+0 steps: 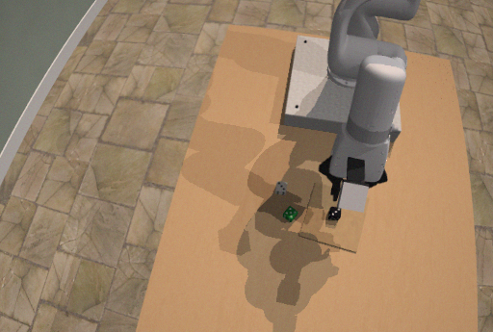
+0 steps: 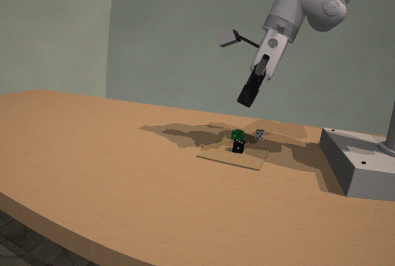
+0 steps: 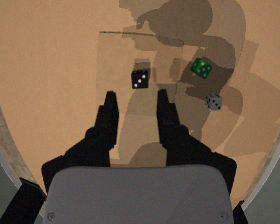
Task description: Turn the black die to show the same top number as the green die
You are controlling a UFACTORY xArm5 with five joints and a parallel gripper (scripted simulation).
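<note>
Right now the black die is 10 mm ahead of my hand and 120 mm below it. Also, from my hand: tan mat (10 mm ahead, 10 mm to the left, 140 mm below); green die (40 mm ahead, 100 mm to the right, 120 mm below); white die (10 mm behind, 140 mm to the right, 120 mm below).
</note>
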